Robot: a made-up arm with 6 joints.
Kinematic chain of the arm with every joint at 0, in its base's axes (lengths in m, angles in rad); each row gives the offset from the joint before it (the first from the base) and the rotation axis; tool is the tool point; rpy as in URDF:
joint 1: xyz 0 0 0.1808 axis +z
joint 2: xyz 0 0 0 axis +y
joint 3: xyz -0.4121 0 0.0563 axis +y
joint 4: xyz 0.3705 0 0.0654 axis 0.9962 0 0.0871
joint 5: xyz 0 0 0 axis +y
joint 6: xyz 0.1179 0 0.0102 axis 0.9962 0 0.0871
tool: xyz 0 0 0 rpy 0 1.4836 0
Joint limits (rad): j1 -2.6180..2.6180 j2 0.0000..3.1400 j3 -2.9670..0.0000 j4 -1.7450..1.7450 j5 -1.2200..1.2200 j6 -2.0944..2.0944
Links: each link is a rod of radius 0.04 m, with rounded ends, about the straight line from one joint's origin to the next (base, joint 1, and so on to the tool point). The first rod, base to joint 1, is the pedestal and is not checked.
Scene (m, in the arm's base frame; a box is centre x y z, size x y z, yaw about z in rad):
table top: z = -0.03
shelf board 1: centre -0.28 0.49 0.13 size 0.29 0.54 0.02 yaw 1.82
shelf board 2: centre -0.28 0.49 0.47 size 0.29 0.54 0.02 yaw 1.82
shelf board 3: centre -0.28 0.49 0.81 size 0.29 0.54 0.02 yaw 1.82
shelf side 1: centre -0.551 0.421 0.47 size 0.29 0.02 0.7 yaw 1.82
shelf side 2: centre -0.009 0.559 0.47 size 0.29 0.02 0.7 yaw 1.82
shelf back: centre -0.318 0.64 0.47 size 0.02 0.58 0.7 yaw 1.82
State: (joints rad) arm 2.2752 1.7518 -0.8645 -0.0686 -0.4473 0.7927
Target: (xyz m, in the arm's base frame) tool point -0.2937 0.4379 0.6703
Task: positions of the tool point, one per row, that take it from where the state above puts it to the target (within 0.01 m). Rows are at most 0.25 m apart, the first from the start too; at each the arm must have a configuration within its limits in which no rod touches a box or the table.
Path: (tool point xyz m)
1: -0.3285 0.2997 0.2957
2: -0.2949 0.2099 0.2890
3: -0.3026 0.2531 0.4738
4: -0.2423 0.2357 0.6703
5: -0.2760 0.3317 0.6810
6: -0.2937 0.4379 0.6703

